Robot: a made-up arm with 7 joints.
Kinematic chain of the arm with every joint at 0, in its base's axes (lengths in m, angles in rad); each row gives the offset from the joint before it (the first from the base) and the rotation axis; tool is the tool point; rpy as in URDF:
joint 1: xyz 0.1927 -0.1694 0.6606 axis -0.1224 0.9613 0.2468
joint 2: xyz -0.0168 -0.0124 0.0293 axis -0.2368 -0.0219 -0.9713
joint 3: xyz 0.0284 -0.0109 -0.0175 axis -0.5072 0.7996 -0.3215
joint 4: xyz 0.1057 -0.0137 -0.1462 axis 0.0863 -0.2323 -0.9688
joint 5: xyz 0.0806 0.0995 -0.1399 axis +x
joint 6: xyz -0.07 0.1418 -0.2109 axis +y
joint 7: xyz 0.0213 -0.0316 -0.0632 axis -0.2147 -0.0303 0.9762
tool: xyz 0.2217 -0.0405 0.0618 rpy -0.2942 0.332 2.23
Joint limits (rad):
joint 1: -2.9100..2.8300
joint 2: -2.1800..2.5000
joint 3: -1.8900..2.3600
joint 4: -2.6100..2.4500
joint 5: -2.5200..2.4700
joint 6: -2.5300..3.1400
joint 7: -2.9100..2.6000
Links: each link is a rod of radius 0.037 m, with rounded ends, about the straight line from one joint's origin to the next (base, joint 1, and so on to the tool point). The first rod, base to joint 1, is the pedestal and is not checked.
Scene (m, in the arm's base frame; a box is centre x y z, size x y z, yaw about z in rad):
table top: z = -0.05
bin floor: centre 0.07 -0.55 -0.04 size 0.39 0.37 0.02 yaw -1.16
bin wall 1: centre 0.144 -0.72 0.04 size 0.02 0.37 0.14 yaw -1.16
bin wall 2: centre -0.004 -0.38 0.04 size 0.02 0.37 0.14 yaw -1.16
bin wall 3: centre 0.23 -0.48 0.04 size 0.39 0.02 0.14 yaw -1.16
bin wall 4: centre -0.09 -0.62 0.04 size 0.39 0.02 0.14 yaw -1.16
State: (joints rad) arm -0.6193 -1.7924 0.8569 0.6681 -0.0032 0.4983 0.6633
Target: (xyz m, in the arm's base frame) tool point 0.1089 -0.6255 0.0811
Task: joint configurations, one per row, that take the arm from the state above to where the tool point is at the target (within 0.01 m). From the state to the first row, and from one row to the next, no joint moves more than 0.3 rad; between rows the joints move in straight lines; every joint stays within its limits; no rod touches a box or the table.
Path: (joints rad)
1: -0.6845 -1.8893 1.1403 0.4604 -0.0097 0.4352 0.4603
2: -0.7497 -1.9862 1.4236 0.2527 -0.0162 0.3721 0.2573
3: -0.8149 -2.0831 1.7070 0.0449 -0.0227 0.3090 0.0543
4: -0.8801 -2.1800 1.9904 -0.1628 -0.0292 0.2459 -0.1487
5: -0.5922 -1.9205 1.9497 -0.1821 0.0071 0.1657 0.0875
6: -0.3043 -1.6610 1.9090 -0.2014 0.0434 0.0855 0.3238
7: -0.0163 -1.4014 1.8684 -0.2207 0.0797 0.0052 0.5601
8: -0.0244 -1.3706 1.7693 -0.1369 0.0296 0.2198 0.6409
9: -0.0324 -1.3398 1.6702 -0.0531 -0.0206 0.4343 0.7218
10: -0.0405 -1.3090 1.5711 0.0306 -0.0707 0.6489 0.8027

